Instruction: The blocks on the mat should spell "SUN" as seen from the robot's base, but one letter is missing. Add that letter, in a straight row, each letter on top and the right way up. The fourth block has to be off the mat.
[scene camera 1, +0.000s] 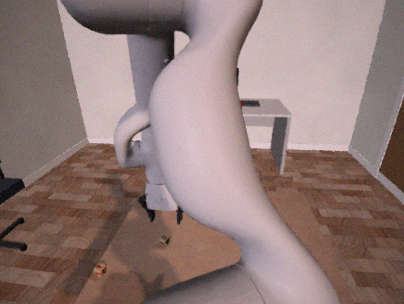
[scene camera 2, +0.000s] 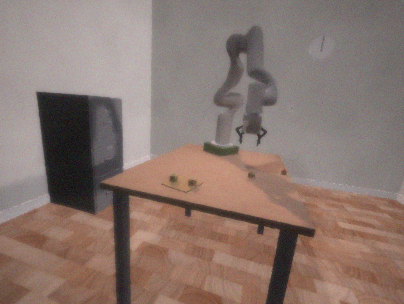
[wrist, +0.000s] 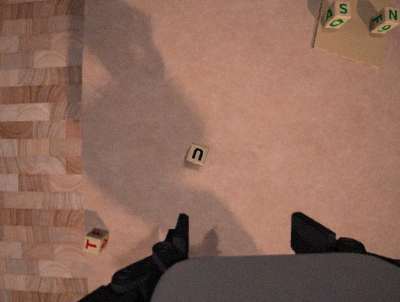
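Note:
The mat (scene camera 2: 182, 189) (wrist: 345, 46) bears the S block (scene camera 2: 192, 183) (wrist: 338, 14) and the N block (scene camera 2: 173, 178) (wrist: 385, 21), with a gap between them. In the wrist view both letters look upright. The U block (scene camera 1: 164, 240) (scene camera 2: 251, 175) (wrist: 197, 154) lies off the mat, its black U on top and upside down in the wrist view. The T block (scene camera 1: 100, 269) (scene camera 2: 283, 172) (wrist: 96, 241), with red letters, sits near the table's edge. My gripper (scene camera 1: 166, 221) (scene camera 2: 250, 143) (wrist: 240, 230) is open and empty, high above the table.
The blocks and mat are on the brown table (scene camera 1: 215, 252) (scene camera 2: 150, 170) (wrist: 275, 125). The arm's green base (scene camera 2: 220, 149) stands at its back edge in the scene camera 2 view. A dark cabinet (scene camera 2: 70, 150) stands on the floor beyond the table. The arm's shadow falls around the U block.

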